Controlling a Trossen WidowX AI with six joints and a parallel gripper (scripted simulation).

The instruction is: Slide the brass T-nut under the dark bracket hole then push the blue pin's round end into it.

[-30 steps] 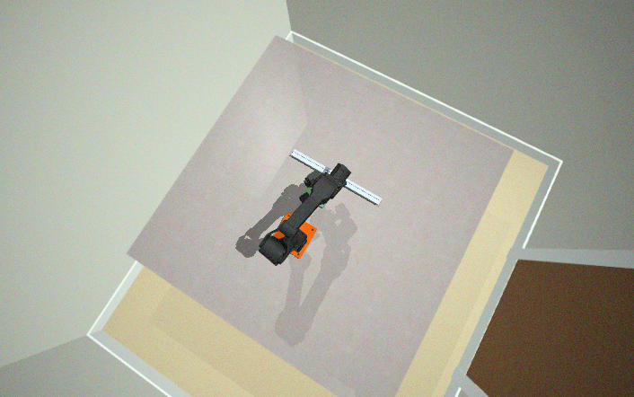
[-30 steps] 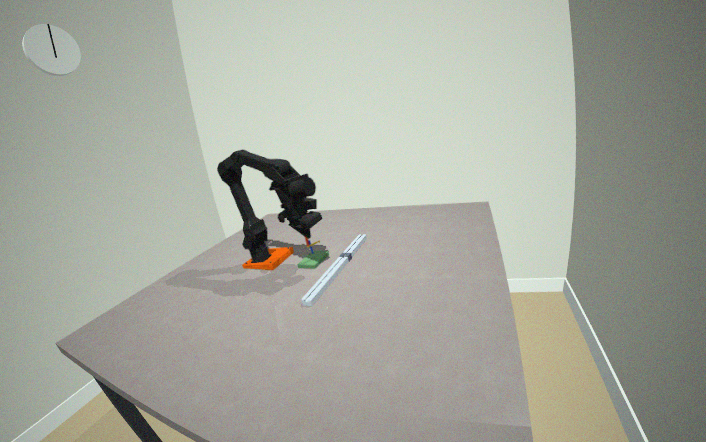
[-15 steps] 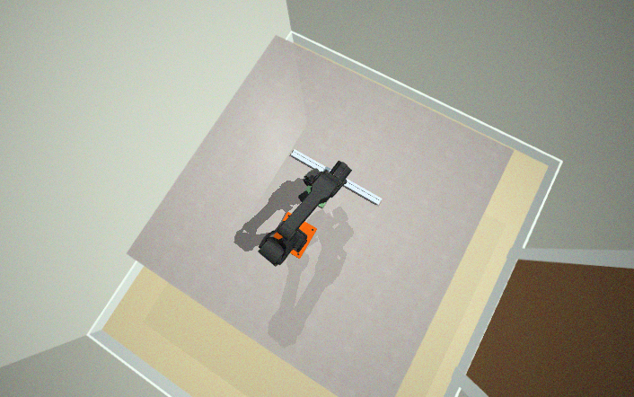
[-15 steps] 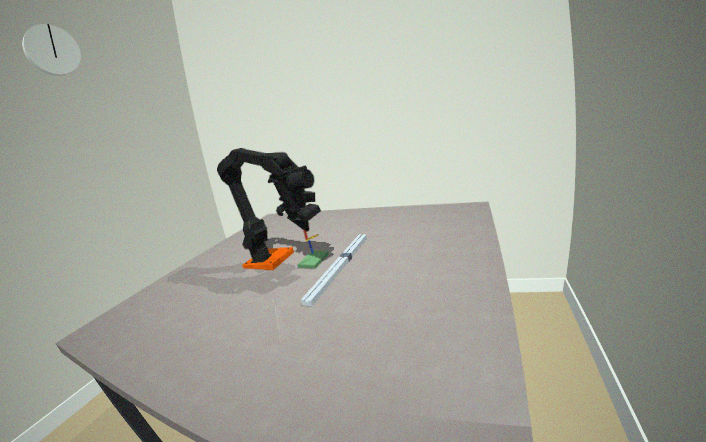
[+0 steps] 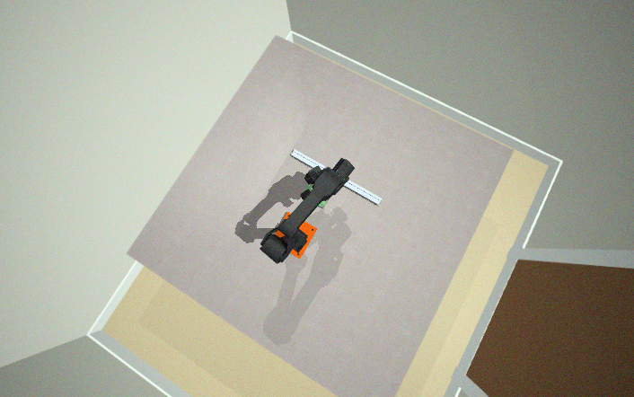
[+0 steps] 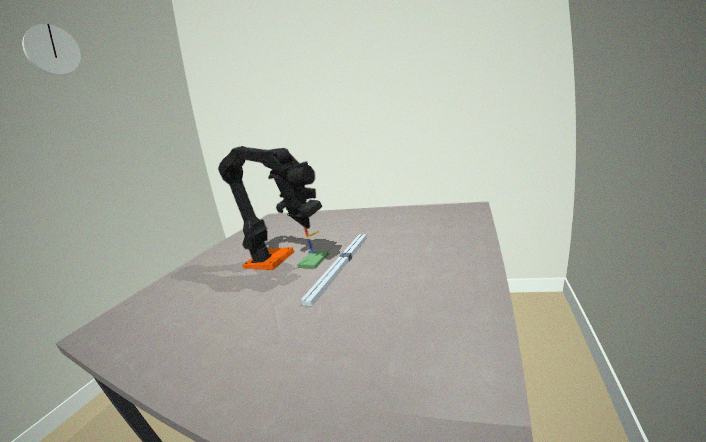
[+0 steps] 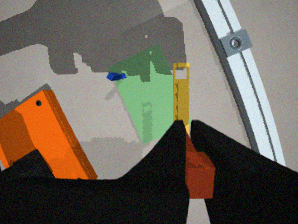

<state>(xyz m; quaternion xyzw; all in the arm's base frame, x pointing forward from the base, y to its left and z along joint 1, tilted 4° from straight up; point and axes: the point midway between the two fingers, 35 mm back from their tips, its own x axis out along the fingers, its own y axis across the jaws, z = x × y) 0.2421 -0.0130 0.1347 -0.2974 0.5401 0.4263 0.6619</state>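
Right now the blue pin is 110 mm below my gripper tip, 60 mm to the left of it and 40 mm behind it. Also, from my gripper tip: green tray: 130 mm below, 40 mm to the left, 30 mm behind; aluminum rail: 120 mm below, 100 mm ahead, 10 mm to the left; brass T-nut: 10 mm to the left, 10 mm ahead.
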